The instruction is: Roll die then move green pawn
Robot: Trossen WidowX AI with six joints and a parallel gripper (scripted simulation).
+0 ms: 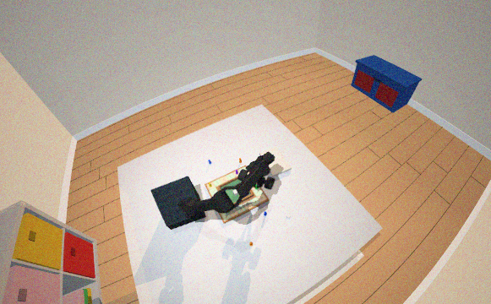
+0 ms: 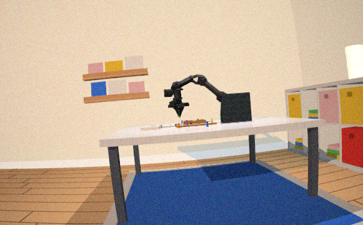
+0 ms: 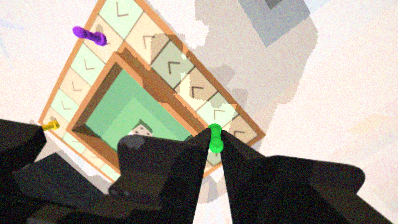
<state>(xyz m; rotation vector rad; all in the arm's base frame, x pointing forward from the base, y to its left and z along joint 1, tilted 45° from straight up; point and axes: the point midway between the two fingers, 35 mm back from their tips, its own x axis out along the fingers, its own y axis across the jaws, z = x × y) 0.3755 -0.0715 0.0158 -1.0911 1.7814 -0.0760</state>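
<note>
My gripper tip is 110 mm past the white die, 50 mm to the right of it and 40 mm above it. The rest, counted from my gripper tip: green pawn: 10 mm above; purple pawn: 40 mm behind, 180 mm to the left, 40 mm below; green tray: 110 mm behind, 70 mm to the left, 60 mm below.
</note>
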